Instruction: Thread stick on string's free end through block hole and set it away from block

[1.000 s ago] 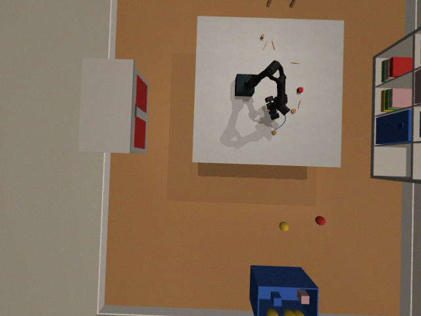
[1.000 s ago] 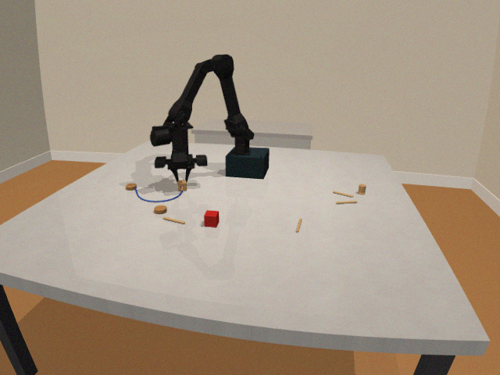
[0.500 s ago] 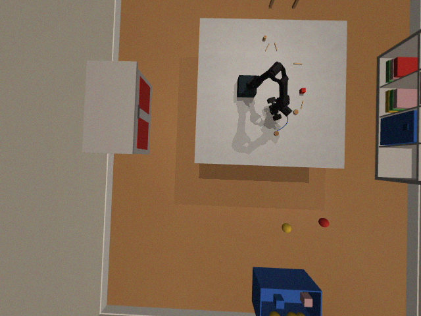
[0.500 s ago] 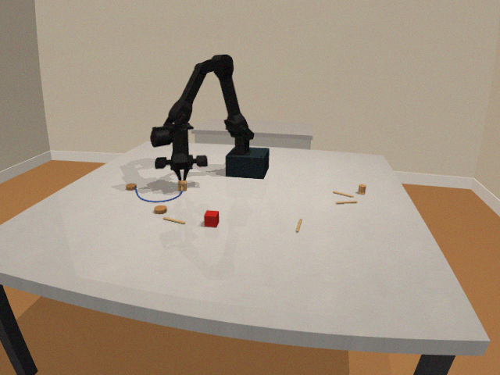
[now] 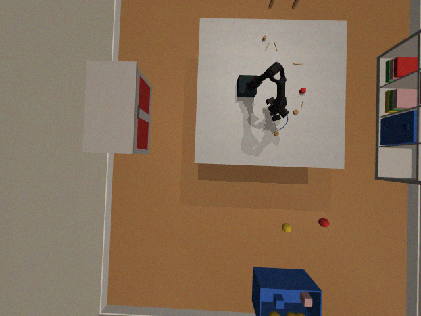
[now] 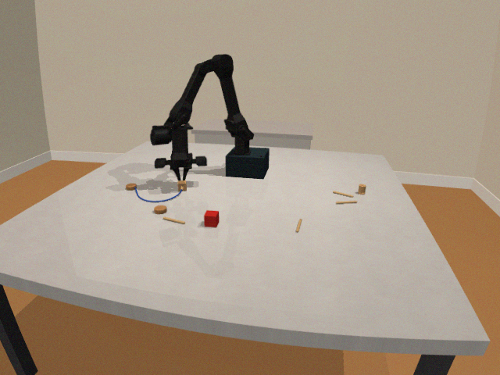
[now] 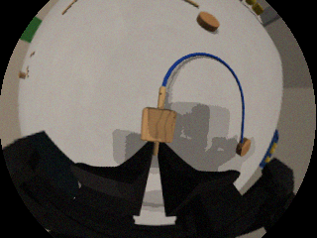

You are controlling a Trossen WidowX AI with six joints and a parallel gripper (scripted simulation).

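My gripper tip is now 20 mm short of the wooden block, 10 mm to the right of it and 10 mm below it. From my gripper tip the other things lie so: small wooden cylinder 650 mm to the left, 30 mm behind, 10 mm above; red cube 280 mm ahead, 170 mm to the left, 10 mm above.
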